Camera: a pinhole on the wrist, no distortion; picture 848 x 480 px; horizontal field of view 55.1 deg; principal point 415.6 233.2 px. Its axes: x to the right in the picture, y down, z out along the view. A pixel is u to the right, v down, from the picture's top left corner.
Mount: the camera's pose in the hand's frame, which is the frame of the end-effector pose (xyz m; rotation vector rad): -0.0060 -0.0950 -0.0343 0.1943 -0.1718 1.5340
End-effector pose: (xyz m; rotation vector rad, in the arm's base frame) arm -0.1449 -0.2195 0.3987 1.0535 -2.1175 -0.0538
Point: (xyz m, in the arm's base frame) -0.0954 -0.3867 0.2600
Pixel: 127.6 136.2
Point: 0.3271 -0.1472 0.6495
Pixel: behind the camera
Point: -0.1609 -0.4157 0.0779
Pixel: 283.8 346.0
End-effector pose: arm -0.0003 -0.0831 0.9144 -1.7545 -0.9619 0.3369
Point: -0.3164 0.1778 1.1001
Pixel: 81.4 149.3
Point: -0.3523 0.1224 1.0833
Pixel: 77.0 295.4
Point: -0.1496 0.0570 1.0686
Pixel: 50.6 17.8
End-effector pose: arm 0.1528 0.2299 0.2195 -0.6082 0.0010 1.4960
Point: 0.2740 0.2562 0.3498
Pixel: 153.8 264.4
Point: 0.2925 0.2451 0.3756
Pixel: 48.5 360.5
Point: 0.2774 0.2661 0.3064
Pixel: 93.3 39.4
